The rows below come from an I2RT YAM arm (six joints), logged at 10 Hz.
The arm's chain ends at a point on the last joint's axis. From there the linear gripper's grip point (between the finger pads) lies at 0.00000 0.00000 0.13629 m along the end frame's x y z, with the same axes.
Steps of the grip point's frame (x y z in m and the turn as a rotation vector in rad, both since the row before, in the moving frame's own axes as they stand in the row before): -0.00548 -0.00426 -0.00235 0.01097 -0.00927 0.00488; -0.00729 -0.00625 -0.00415 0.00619 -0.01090 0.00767; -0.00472 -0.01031 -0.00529 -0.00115 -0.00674 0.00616; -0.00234 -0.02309 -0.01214 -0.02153 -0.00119 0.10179
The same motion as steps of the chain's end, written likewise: -0.00422 -0.00276 -0.00234 0.01097 -0.00927 0.00488; -0.00581 -0.00540 -0.00414 0.00619 -0.01090 0.00767; -0.00380 -0.01046 -0.00529 -0.00115 -0.00674 0.00616; -0.00203 -0.02601 -0.01211 -0.02153 -0.00119 0.10179
